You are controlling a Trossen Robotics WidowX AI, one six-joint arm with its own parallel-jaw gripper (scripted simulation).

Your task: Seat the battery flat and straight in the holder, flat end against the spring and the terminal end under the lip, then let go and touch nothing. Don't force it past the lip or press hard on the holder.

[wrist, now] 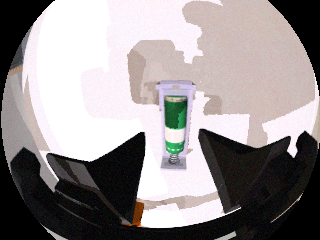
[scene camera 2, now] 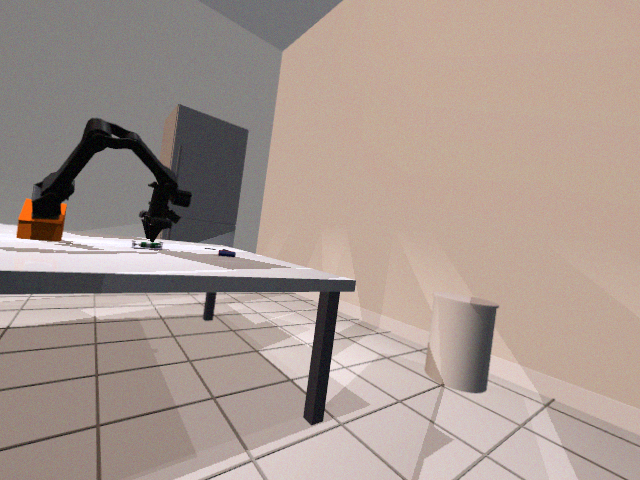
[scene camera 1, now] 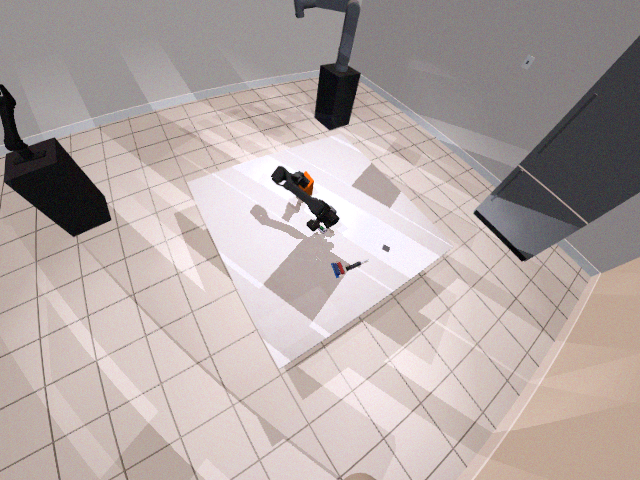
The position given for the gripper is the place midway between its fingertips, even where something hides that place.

Note:
In view: the gripper (scene camera 2: 149, 240).
The gripper also shows in the wrist view (wrist: 172, 135).

